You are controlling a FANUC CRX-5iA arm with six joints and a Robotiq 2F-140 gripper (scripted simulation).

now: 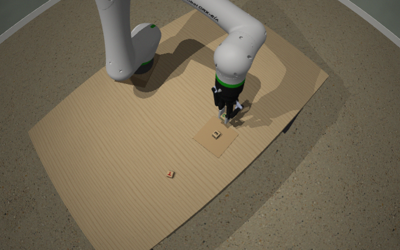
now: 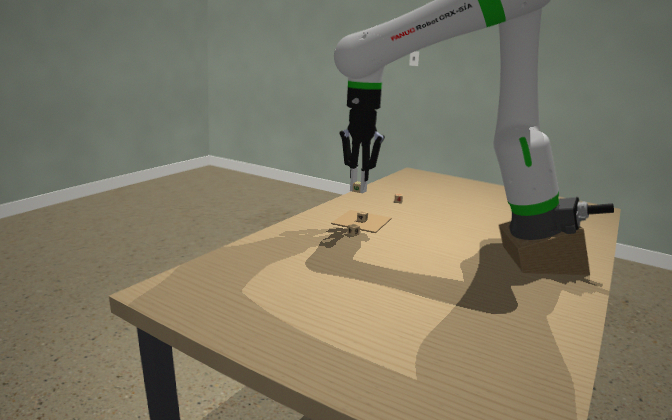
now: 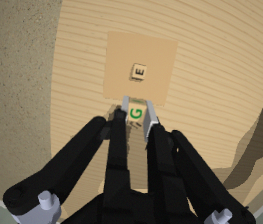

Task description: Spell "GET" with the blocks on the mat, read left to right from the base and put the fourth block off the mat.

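Right now my hand is 40 mm to the left of the mat and 140 mm above it.
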